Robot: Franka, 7 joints.
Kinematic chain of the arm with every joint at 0, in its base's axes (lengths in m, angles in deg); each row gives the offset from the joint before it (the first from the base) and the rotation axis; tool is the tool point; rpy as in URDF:
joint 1: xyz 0 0 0.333 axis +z
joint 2: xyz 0 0 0 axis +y
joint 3: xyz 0 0 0.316 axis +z
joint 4: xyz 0.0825 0 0 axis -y
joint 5: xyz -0.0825 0 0.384 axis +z
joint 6: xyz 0 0 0 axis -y
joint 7: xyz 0.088 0 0 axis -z
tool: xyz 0 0 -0.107 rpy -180 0 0
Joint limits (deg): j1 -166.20..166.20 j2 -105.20..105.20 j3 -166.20..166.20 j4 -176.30..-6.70 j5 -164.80..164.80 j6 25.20..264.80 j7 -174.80..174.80
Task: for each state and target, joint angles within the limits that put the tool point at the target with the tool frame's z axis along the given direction. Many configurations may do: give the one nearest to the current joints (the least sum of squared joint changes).
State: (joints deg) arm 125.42 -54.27 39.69 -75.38 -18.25 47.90 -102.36
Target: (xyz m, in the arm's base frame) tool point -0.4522 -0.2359 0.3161 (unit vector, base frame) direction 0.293 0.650 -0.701
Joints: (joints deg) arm 103.88 -63.10 93.03 -115.21 23.24 88.16 -102.36
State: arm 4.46 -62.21 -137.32 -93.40 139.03 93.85 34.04
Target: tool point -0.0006 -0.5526 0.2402 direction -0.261 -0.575 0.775
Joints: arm 22.07 -74.08 -117.08 -128.28 127.62 71.21 34.04
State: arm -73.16 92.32 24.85 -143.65 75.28 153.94 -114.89
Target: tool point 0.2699 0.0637 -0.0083 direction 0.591 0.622 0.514
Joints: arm -91.03 91.70 31.78 -142.67 57.26 116.40 -114.89
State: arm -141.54 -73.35 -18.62 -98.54 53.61 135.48 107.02
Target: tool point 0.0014 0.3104 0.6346 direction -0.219 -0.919 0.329
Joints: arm -164.68 -105.20 -53.39 -132.21 40.84 86.99 107.02
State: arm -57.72 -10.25 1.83 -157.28 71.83 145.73 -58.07
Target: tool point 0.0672 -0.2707 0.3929 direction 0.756 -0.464 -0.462
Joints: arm -68.46 -56.75 -5.98 -176.01 78.08 147.19 -58.07
